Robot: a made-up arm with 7 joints. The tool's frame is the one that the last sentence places.
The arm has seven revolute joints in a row. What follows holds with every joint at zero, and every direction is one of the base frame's.
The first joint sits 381 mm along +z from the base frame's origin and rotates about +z.
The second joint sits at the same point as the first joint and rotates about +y.
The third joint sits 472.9 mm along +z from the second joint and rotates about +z.
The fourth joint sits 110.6 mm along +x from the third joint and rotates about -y.
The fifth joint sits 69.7 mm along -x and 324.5 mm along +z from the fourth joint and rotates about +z.
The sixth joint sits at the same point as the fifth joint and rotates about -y.
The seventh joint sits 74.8 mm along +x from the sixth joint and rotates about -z.
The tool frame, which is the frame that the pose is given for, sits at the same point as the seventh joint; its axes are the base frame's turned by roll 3.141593, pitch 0 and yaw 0 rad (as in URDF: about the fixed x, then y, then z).
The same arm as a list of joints. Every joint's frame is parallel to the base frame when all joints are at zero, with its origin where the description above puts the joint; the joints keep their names.
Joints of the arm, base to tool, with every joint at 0 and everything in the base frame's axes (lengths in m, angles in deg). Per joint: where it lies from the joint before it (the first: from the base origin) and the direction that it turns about. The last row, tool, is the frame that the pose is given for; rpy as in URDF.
joint 1: axis +z origin 0 0 0.381
joint 2: axis +y origin 0 0 0
joint 3: axis +z origin 0 0 0.4729
joint 4: axis -y origin 0.1106 0 0
joint 5: axis +z origin -0.0697 0 0.3245
joint 6: axis -y origin 0 0 0
joint 7: axis -z origin 0.0748 0 0
tool: origin 0 0 0 rpy -180 0 0

